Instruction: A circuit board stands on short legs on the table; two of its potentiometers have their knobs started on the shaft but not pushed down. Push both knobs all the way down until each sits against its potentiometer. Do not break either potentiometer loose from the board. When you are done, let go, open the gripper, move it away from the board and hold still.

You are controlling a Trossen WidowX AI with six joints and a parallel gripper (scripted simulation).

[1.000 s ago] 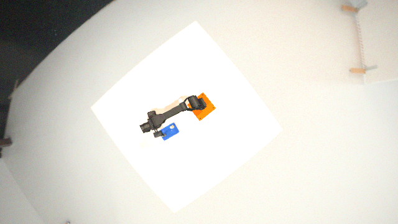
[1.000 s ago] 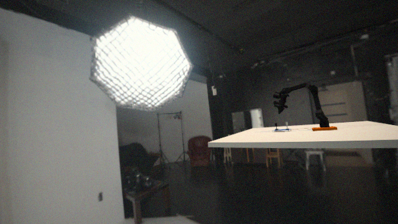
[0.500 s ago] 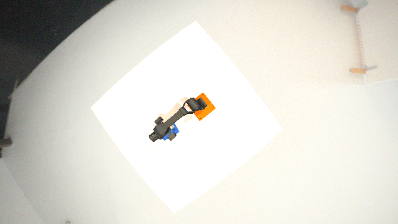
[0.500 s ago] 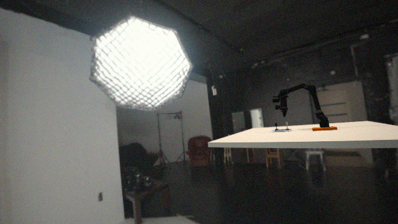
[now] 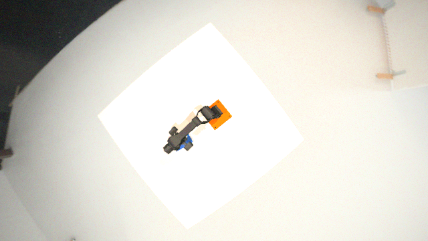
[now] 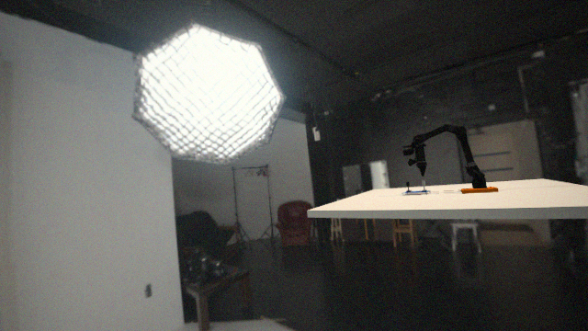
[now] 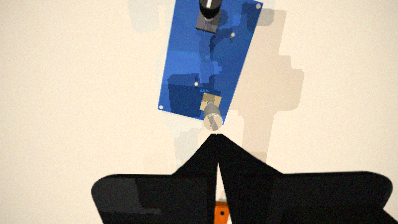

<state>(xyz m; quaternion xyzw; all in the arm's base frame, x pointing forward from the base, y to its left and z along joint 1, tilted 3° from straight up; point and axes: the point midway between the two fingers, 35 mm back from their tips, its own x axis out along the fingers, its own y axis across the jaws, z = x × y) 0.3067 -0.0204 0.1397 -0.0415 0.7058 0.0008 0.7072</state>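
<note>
My gripper tip is now 40 mm above the pale grey knob. Also, from my gripper tip: grey potentiometer 100 mm ahead, 10 mm to the left, 60 mm below.
</note>
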